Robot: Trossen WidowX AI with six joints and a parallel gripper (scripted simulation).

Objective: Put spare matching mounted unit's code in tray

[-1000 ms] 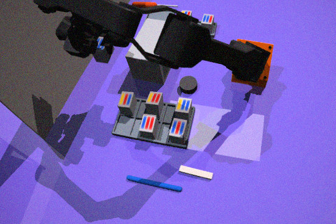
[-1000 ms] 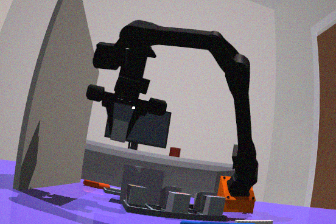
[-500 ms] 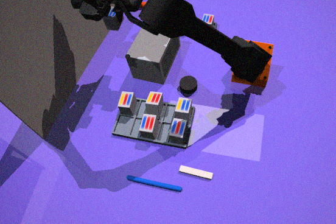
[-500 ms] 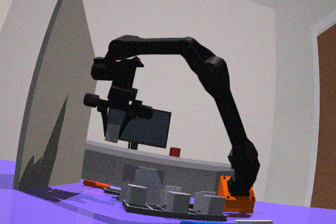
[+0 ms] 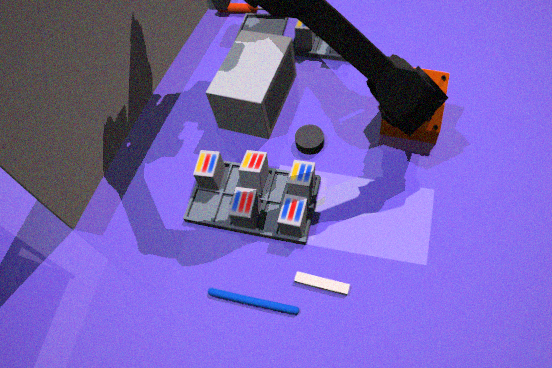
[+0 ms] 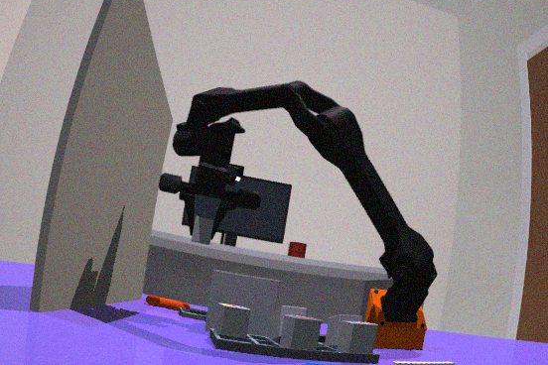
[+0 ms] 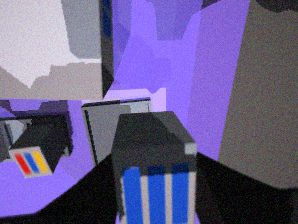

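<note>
Now: gripper tip 30 mm past the grey-floored tray, 70 mm to the left of it and 160 mm above it. Also, from my gripper tip: grey mounted unit (80 mm behind, 110 mm to the left, 110 mm below); then white bar (260 mm behind, 430 mm to the left, 160 mm below); then black puck (190 mm behind, 180 mm to the left, 150 mm below).
</note>
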